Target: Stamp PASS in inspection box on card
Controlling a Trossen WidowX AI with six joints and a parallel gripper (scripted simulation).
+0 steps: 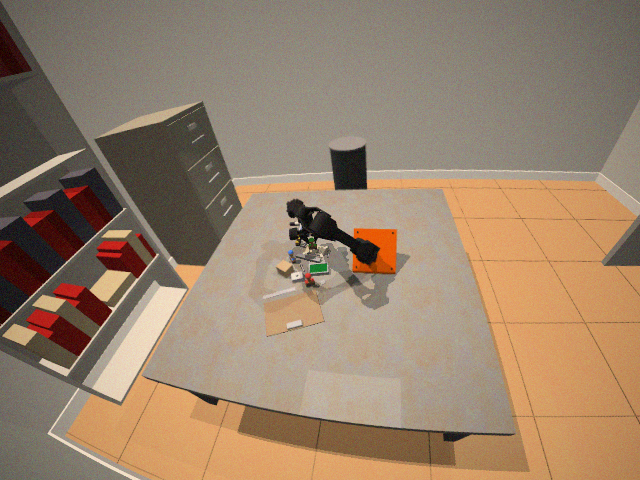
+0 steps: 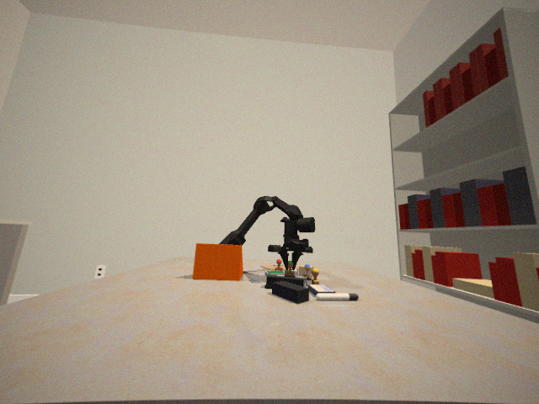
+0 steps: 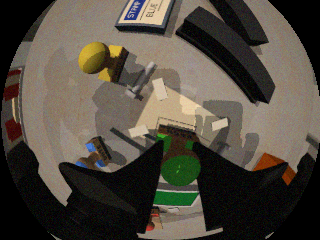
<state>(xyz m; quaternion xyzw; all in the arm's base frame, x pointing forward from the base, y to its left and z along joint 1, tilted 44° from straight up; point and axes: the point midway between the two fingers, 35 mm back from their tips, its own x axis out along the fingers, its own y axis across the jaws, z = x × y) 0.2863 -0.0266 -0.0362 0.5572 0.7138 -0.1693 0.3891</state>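
Now: gripper tip 5 cm above the cream card and 1 cm past it. The rest, counted from my gripper tip: blue-knob stamp: 8 cm to the left, 8 cm ahead, 3 cm below; green-knobbed stamp: 1 cm below; yellow-knobbed stamp: 10 cm ahead, 4 cm to the right, 3 cm below.
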